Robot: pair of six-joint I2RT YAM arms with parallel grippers.
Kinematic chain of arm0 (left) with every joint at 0, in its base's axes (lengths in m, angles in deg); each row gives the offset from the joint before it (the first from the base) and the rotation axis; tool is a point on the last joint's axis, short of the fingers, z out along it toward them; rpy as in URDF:
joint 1: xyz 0 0 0.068 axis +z
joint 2: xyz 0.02 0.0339 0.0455 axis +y
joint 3: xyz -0.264 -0.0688 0 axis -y
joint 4: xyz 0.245 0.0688 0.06 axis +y
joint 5: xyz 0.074 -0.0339 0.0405 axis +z
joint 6: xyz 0.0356 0 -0.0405 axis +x
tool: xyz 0 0 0 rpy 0 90 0
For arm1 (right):
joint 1: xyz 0 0 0.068 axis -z
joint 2: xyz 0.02 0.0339 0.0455 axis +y
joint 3: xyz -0.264 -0.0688 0 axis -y
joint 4: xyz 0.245 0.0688 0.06 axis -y
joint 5: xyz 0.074 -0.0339 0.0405 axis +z
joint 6: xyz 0.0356 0 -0.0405 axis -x
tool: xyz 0 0 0 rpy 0 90 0
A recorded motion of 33 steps. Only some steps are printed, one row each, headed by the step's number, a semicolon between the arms.
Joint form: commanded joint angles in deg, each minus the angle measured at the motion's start. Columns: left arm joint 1, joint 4, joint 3, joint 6, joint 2, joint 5; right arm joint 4, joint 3, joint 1, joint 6, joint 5, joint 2.
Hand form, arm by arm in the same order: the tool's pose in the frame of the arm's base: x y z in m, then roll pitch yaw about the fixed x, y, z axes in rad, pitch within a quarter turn. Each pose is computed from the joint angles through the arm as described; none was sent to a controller.
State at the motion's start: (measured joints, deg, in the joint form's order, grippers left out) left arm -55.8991 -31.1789 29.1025 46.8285 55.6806 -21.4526; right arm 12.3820 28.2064 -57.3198 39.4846 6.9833 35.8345
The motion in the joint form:
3: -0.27 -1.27 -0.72 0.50 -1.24 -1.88; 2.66 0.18 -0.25 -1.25 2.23 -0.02
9: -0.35 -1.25 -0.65 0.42 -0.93 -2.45; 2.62 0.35 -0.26 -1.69 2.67 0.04
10: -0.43 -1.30 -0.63 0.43 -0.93 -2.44; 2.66 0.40 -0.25 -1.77 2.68 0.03
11: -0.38 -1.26 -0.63 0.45 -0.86 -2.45; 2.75 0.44 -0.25 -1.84 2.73 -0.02
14: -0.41 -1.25 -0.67 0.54 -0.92 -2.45; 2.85 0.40 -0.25 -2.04 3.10 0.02
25: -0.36 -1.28 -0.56 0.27 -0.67 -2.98; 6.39 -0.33 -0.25 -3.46 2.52 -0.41
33: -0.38 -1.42 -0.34 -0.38 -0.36 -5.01; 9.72 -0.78 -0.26 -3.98 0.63 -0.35
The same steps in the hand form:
3: 0.1102 -0.1897 0.2864 1.4372 0.6960 0.0950; 0.0836 0.1422 0.3103 -1.3661 0.8717 -0.2462
9: 0.1101 -0.1908 0.2857 1.4429 0.6986 0.0873; 0.0833 0.1424 0.3111 -1.3630 0.8779 -0.2350
10: 0.1099 -0.1909 0.2859 1.4415 0.6979 0.0852; 0.0833 0.1423 0.3115 -1.3600 0.8786 -0.2326
11: 0.1101 -0.1910 0.2856 1.4438 0.6984 0.0873; 0.0832 0.1421 0.3121 -1.3551 0.8787 -0.2278
14: 0.1099 -0.1909 0.2856 1.4438 0.6968 0.0869; 0.0830 0.1423 0.3119 -1.3542 0.8811 -0.2202
25: 0.1102 -0.1915 0.2854 1.4461 0.7015 0.0797; 0.0823 0.1404 0.3151 -1.2625 0.8858 -0.1552
33: 0.1095 -0.1927 0.2859 1.4463 0.7092 0.0432; 0.0829 0.1393 0.3183 -1.1834 0.8805 -0.1242

